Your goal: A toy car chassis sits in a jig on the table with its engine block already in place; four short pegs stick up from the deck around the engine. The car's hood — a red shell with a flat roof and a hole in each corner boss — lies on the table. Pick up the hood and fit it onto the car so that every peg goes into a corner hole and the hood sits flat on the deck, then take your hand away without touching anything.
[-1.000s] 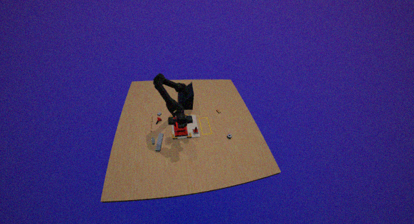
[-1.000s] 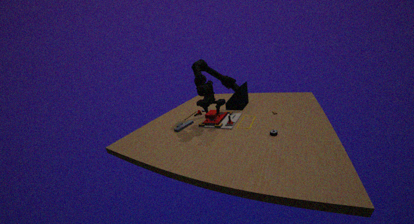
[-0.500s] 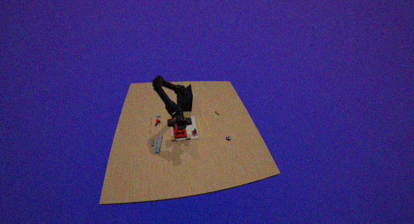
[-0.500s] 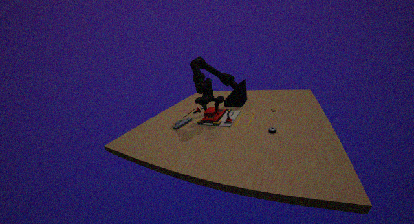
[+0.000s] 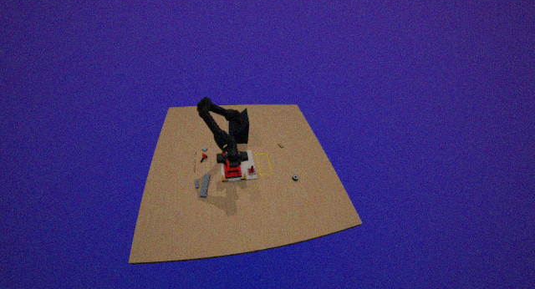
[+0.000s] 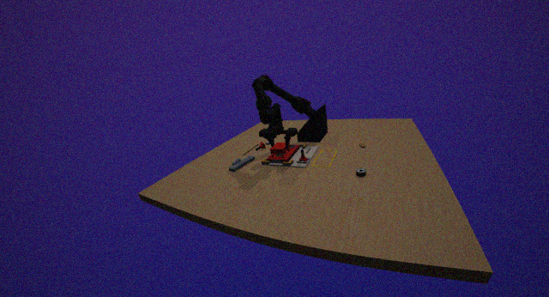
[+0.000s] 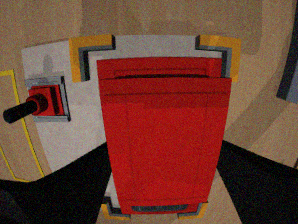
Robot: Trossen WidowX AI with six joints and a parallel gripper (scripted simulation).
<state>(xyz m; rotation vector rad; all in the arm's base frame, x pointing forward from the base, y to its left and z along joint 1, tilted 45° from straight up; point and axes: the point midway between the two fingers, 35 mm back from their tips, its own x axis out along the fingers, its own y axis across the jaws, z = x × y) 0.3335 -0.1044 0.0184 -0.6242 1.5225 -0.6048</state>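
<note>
The white jig lies 4 cm below my gripper tip, 4 cm behind it and 3 cm to the left of it. Round my gripper tip: grey bar (18 cm to the right, 10 cm ahead, 5 cm below); red hood (1 cm above); thin rod (25 cm to the right, 10 cm behind, 5 cm below).
</note>
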